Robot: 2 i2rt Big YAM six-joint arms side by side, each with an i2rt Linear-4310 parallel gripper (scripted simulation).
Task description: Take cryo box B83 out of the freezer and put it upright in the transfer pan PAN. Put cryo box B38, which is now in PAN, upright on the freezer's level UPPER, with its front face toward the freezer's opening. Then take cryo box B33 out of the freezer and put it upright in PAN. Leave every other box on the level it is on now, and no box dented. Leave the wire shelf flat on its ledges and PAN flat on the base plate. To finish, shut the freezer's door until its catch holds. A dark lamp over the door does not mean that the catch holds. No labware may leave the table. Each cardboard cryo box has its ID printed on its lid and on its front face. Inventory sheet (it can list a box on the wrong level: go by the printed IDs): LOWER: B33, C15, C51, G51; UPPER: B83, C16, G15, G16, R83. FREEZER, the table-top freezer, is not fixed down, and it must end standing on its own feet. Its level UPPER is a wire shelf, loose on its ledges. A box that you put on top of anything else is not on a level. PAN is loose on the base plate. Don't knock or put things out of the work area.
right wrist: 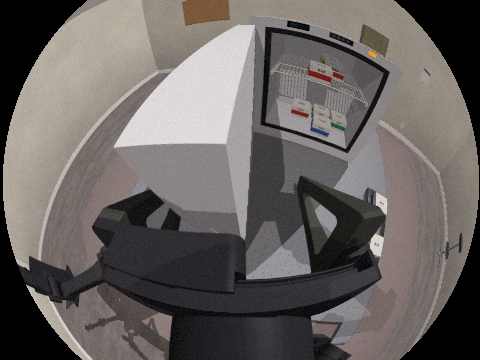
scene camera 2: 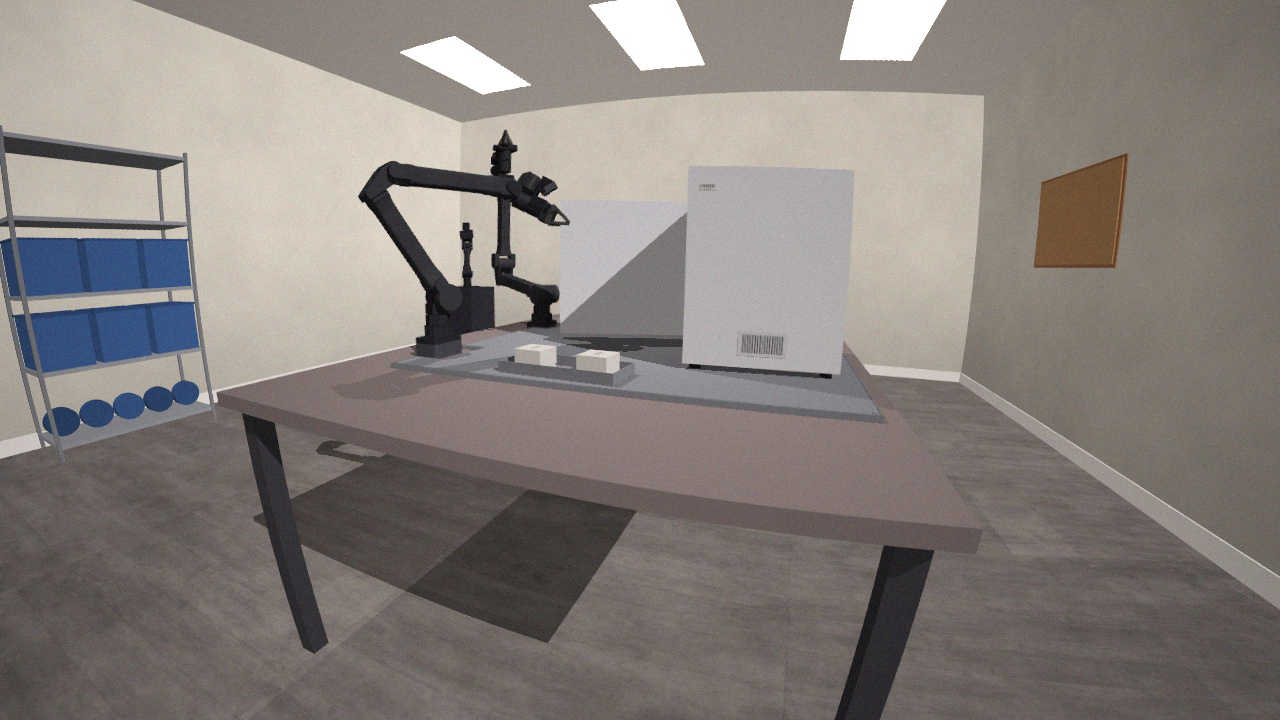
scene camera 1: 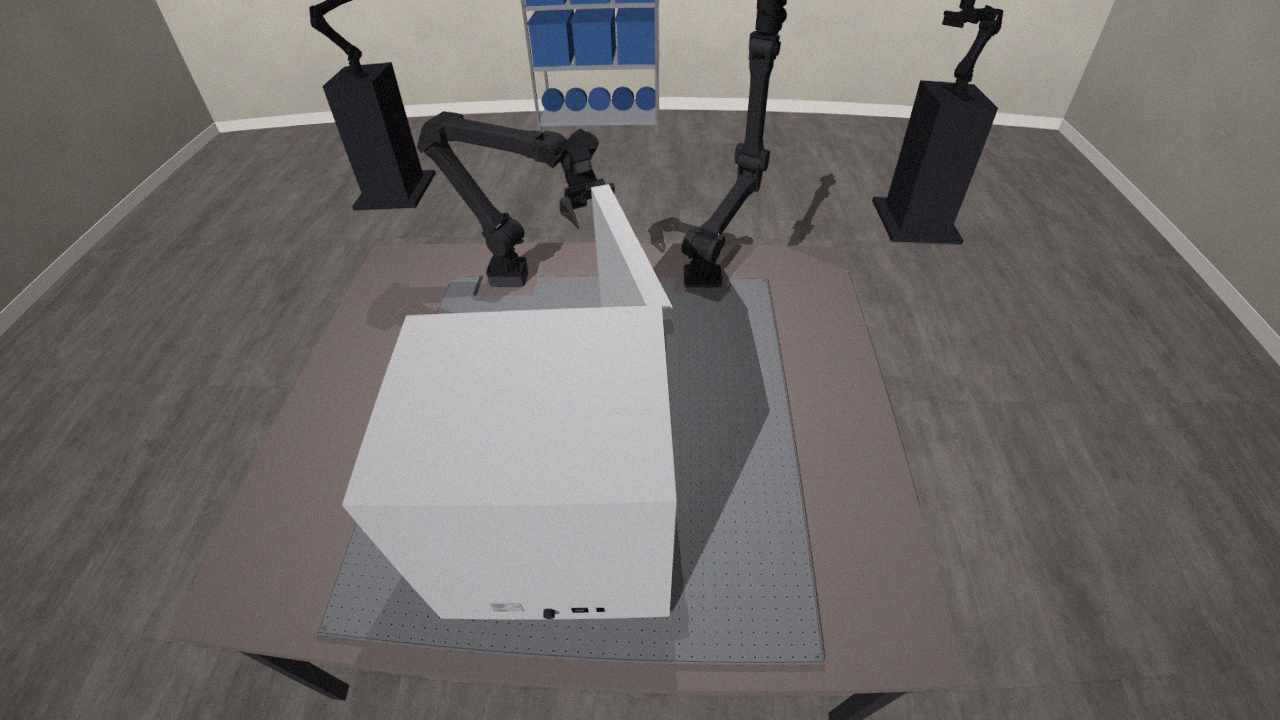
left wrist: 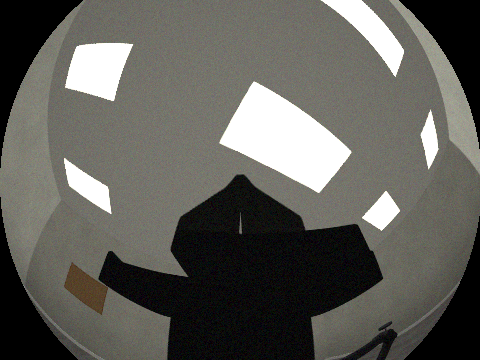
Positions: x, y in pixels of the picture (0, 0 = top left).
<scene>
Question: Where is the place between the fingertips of my left gripper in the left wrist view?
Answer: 240, 181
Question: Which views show the freezer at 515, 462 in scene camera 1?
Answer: The right wrist view, scene camera 2 and scene camera 1 only.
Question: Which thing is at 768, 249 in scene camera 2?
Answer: A freezer.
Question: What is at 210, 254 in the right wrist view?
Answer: My right gripper.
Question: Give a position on a blue-banded cryo box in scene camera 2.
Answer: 593, 360
</scene>
